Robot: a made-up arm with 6 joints.
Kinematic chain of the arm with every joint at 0, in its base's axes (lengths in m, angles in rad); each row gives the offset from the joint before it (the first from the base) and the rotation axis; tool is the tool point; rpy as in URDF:
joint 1: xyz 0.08 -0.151 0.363 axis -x
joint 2: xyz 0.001 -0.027 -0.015 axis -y
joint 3: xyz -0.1 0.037 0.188 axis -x
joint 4: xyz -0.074 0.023 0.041 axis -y
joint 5: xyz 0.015 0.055 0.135 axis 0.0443 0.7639 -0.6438
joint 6: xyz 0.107 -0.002 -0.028 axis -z
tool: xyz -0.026 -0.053 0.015 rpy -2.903 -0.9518 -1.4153
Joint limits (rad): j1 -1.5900..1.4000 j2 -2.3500..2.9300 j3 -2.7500..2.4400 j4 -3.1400..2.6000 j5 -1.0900..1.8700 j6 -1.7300..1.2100
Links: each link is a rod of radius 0.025 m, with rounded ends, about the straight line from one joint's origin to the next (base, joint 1, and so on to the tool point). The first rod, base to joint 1, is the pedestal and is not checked.
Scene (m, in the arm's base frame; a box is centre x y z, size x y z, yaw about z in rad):
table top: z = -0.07
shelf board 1: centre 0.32 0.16 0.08 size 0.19 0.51 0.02 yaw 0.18
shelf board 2: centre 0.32 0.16 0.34 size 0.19 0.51 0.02 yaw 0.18
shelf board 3: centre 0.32 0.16 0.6 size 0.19 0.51 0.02 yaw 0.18
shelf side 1: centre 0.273 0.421 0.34 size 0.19 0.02 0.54 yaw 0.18
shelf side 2: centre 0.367 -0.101 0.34 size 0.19 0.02 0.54 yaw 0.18
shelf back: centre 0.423 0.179 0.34 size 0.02 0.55 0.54 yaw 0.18
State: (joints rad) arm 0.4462 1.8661 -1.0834 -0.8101 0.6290 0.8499
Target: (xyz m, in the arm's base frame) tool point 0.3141 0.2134 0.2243
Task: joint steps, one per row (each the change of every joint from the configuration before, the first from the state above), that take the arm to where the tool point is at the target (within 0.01 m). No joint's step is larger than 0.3 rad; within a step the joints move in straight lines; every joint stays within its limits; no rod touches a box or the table.
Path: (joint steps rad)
1: -0.2893 0.1016 -0.0470 0.2309 -0.0380 -0.0577
2: -0.2892 0.1017 -0.0470 0.2309 -0.0381 -0.0578
3: -0.2893 0.1016 -0.0471 0.2309 -0.0380 -0.0577
4: -0.2893 0.1017 -0.0470 0.2309 -0.0381 -0.0578
5: -0.2893 0.1016 -0.0470 0.2308 -0.0380 -0.0577
6: -0.2892 0.1017 -0.0470 0.2309 -0.0380 -0.0578
7: -0.2893 0.1016 -0.0471 0.2309 -0.0381 -0.0577
8: 0.1129 0.0881 0.2407 0.1932 -0.1541 0.1278
9: 0.1129 0.0881 0.2406 0.1932 -0.1542 0.1278
10: 0.1128 0.0881 0.2406 0.1931 -0.1541 0.1279
11: 0.1129 0.0881 0.2406 0.1932 -0.1542 0.1278

